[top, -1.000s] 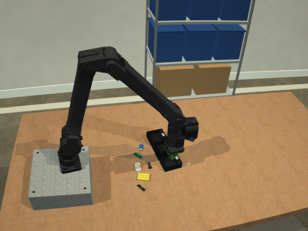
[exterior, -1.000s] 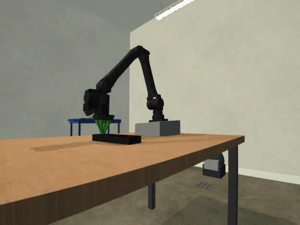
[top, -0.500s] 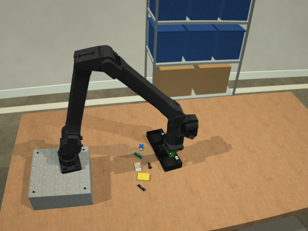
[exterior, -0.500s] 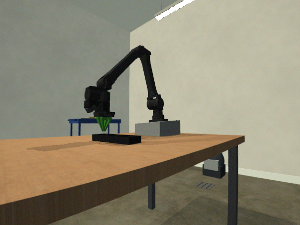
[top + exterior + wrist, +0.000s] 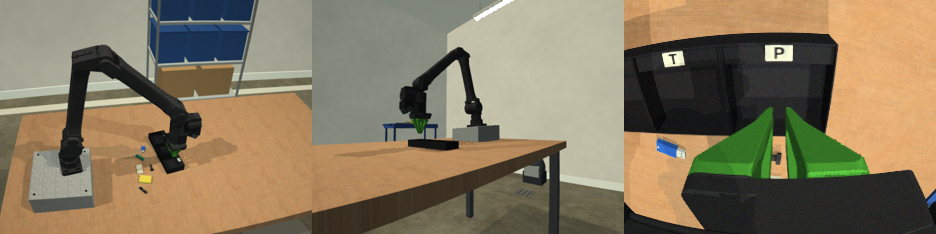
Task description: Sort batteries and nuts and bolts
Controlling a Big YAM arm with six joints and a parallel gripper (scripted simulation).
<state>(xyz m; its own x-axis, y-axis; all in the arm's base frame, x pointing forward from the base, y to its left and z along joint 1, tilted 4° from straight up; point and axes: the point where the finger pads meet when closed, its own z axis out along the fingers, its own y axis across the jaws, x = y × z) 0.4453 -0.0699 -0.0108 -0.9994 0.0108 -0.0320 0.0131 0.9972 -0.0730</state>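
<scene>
My hand is 8 cm to the right of the black tray and 6 cm above it. Also, from my hand: yellow block (15 cm behind, 4 cm to the right, 7 cm below); dark bolt (10 cm behind, 1 cm to the left, 6 cm below); white domino (15 cm behind, 2 cm to the left, 7 cm below).
</scene>
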